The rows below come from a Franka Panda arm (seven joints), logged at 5 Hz.
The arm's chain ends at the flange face. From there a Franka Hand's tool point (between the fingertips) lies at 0.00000 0.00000 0.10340 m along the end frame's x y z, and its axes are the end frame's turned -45 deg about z.
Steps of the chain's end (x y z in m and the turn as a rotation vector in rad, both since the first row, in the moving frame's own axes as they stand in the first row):
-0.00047, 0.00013, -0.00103, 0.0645, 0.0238, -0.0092
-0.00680, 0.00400, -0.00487, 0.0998, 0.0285, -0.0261
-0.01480, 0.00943, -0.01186, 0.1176, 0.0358, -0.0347
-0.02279, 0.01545, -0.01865, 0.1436, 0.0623, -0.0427
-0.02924, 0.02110, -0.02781, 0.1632, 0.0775, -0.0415
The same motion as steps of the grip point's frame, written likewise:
0.00601, -0.00324, -0.00127, 0.0288, 0.0624, -0.0092
0.00166, -0.00731, -0.00543, 0.0504, 0.0907, -0.0261
-0.00605, -0.00996, -0.01264, 0.0578, 0.1085, -0.0347
-0.01218, -0.01143, -0.01991, 0.0575, 0.1456, -0.0427
-0.01823, -0.01235, -0.02949, 0.0606, 0.1702, -0.0415

